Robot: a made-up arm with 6 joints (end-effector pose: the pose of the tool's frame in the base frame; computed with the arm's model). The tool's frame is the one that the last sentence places. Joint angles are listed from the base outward.
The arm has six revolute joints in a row. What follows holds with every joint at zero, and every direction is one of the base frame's.
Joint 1 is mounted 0.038 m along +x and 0.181 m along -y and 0.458 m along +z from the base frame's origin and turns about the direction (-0.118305, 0.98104, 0.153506).
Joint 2 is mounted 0.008 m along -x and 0.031 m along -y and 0.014 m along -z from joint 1 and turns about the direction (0.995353, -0.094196, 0.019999).
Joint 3 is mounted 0.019 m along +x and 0.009 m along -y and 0.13 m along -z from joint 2 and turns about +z.
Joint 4 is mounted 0.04 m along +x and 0.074 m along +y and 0.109 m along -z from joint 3 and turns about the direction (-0.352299, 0.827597, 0.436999).
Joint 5 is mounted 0.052 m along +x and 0.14 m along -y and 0.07 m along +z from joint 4 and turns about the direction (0.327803, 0.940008, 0.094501).
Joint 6 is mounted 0.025 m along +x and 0.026 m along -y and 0.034 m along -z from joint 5 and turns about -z.
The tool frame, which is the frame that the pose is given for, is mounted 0.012 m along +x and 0.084 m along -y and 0.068 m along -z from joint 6; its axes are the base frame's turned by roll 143.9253, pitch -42.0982 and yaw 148.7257 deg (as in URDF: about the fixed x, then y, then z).
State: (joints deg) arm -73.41 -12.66 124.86 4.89 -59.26 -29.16
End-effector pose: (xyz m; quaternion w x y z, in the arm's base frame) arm 0.2586 0.0027 0.4656 0.2176 -0.7043 0.5970 -0.3166
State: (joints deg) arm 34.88 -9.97 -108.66 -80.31 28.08 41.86
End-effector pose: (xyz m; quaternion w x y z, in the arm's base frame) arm -0.2422 -0.3255 0.1706 0.7245 0.5723 0.1516 0.3529
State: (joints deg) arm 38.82 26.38 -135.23 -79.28 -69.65 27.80
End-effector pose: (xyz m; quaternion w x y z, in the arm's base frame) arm -0.2141 0.0415 0.3241 0.7764 0.2257 0.1911 -0.5565
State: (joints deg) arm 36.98 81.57 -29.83 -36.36 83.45 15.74
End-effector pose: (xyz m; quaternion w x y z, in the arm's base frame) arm -0.1206 0.0831 0.3666 0.6816 -0.2613 0.2601 -0.6320
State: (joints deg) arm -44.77 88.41 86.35 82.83 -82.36 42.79
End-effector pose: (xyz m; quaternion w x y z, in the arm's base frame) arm -0.0624 0.0771 0.7425 0.4258 -0.7028 0.3828 0.4222
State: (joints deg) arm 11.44 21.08 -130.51 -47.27 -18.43 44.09
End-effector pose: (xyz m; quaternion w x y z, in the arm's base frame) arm -0.1515 -0.0459 0.1942 0.6797 0.7038 -0.2048 -0.0256
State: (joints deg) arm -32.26 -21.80 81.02 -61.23 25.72 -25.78
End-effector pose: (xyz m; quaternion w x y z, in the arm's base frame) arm 0.3432 -0.2894 0.2296 0.3009 0.3916 -0.8393 -0.2272
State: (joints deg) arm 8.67 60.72 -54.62 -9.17 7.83 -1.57
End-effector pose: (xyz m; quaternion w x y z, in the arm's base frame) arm -0.0475 -0.0675 0.1355 0.3717 -0.5821 -0.2272 -0.6866
